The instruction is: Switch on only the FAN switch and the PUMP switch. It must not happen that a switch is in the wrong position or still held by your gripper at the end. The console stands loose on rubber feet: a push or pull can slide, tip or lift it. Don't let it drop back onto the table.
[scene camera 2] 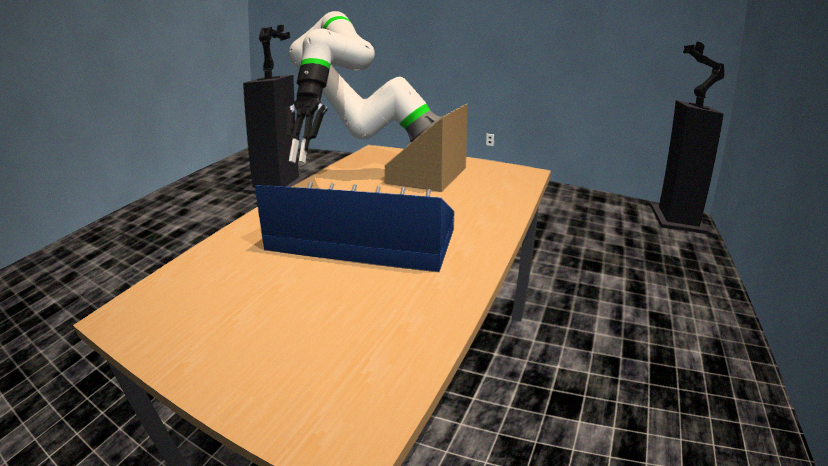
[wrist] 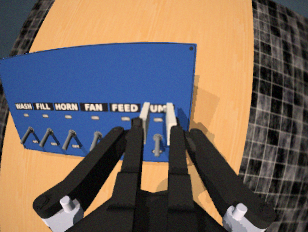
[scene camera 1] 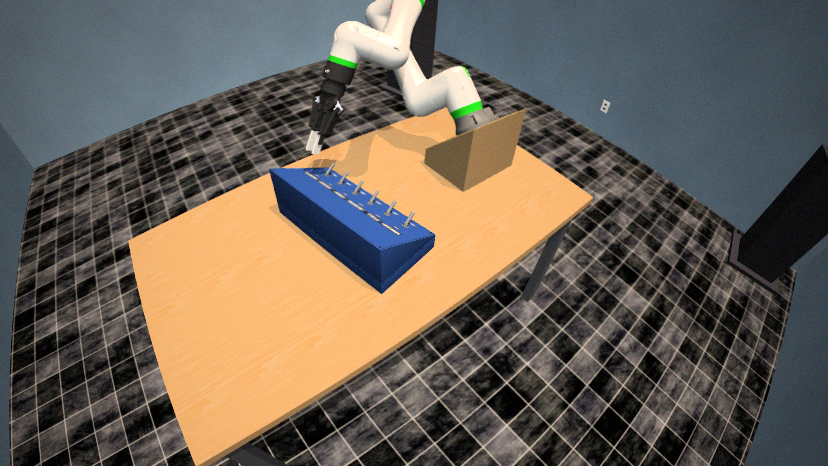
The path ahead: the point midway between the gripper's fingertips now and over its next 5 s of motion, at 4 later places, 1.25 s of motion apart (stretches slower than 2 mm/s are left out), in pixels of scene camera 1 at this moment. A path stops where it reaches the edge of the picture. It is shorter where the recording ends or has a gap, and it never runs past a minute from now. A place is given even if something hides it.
My gripper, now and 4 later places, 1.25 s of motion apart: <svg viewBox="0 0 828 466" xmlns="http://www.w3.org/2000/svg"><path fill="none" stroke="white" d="M312 151L345 140L345 149L339 166L336 166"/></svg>
